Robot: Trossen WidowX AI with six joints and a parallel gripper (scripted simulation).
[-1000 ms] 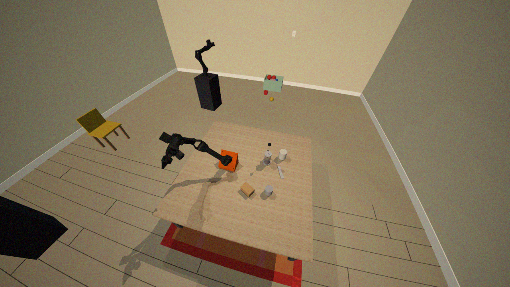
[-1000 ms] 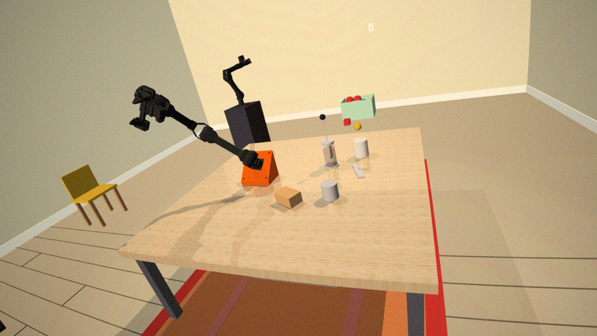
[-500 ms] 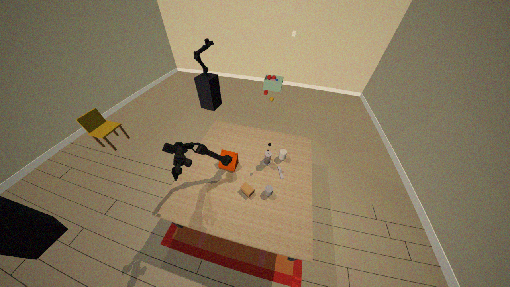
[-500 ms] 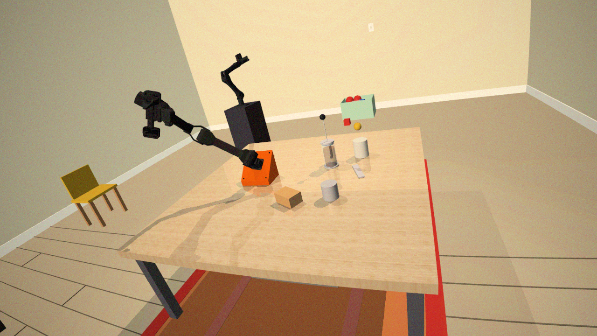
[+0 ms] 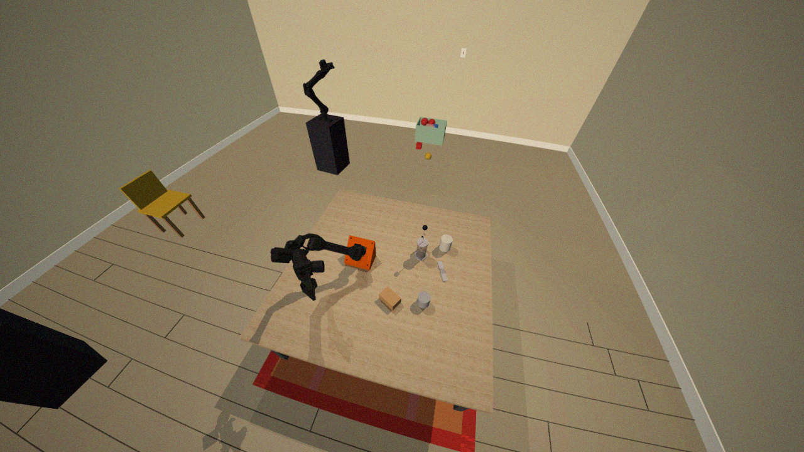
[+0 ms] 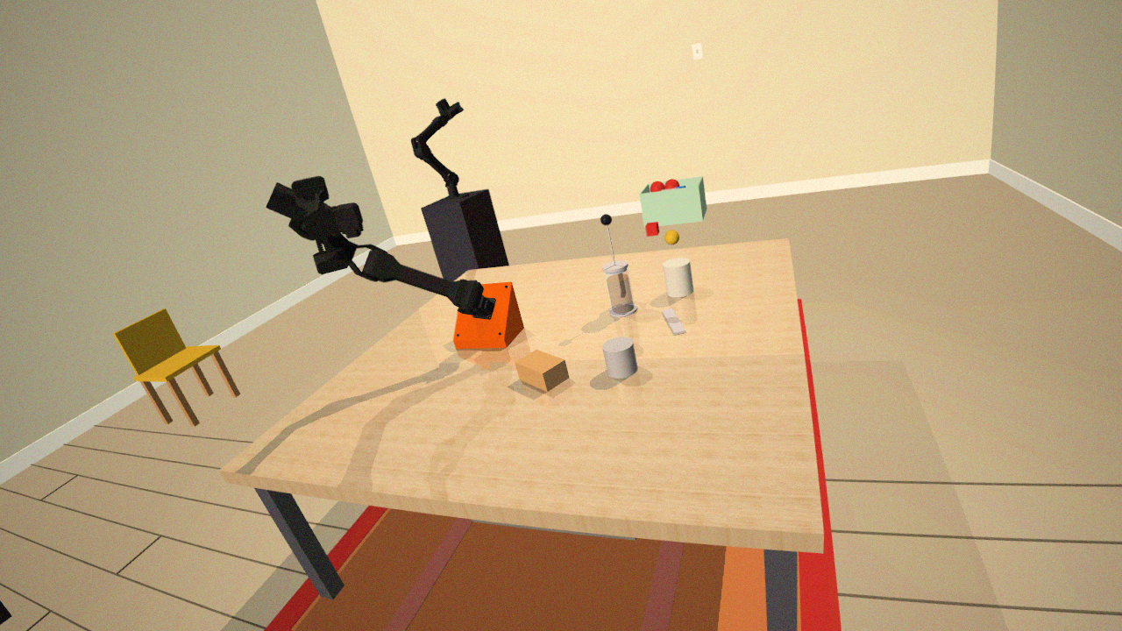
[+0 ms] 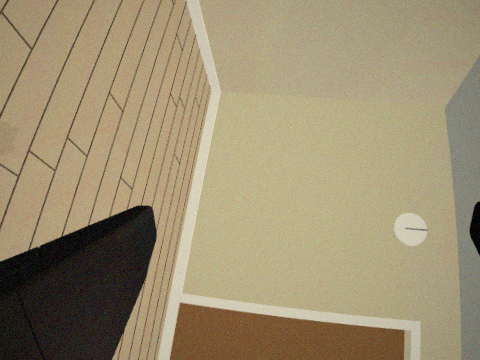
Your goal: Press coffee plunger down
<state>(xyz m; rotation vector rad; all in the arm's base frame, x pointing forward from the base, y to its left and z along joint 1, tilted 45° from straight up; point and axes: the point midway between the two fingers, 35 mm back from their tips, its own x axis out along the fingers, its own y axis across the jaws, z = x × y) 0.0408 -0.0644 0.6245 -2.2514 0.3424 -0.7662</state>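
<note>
The coffee press is 24 cm ahead of my gripper tip, 70 cm to the left of it and 35 cm below it. From my gripper tip the other things lie so: grey cylinder 36 cm ahead, 36 cm to the left, 45 cm below.
</note>
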